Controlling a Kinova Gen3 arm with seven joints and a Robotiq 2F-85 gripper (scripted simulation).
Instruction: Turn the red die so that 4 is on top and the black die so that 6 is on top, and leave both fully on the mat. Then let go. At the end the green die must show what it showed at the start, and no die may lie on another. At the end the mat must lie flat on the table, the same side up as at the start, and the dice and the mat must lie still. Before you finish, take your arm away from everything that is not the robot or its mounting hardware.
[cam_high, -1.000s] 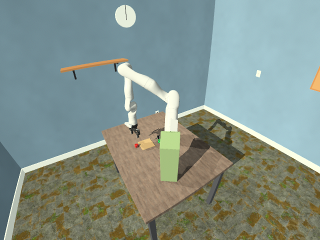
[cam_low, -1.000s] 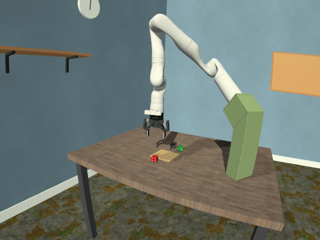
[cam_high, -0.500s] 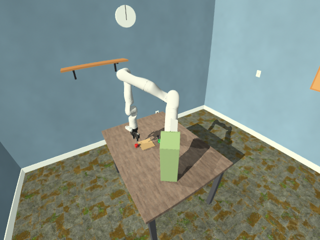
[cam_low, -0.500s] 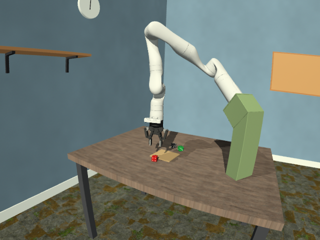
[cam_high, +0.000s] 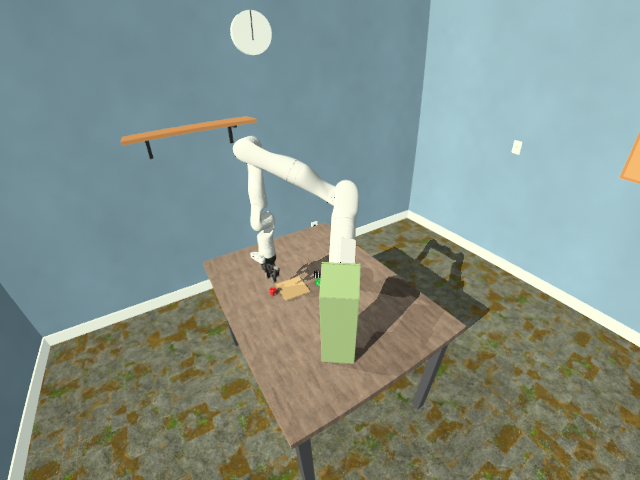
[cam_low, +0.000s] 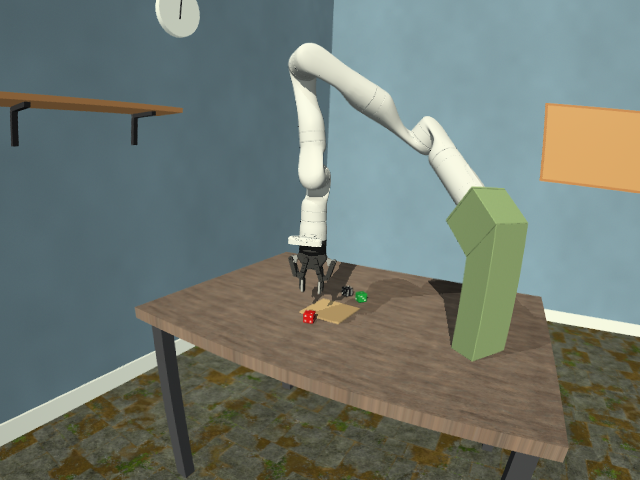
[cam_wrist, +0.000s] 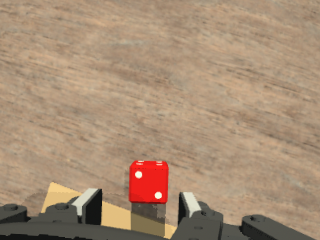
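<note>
My gripper is now 9 cm above the red die. Round my hand: black die (26 cm to the right, 9 cm below); tan mat (11 cm below, 10 cm to the right, 2 cm behind); green die (24 cm to the right, 9 cm below, 7 cm behind).
</note>
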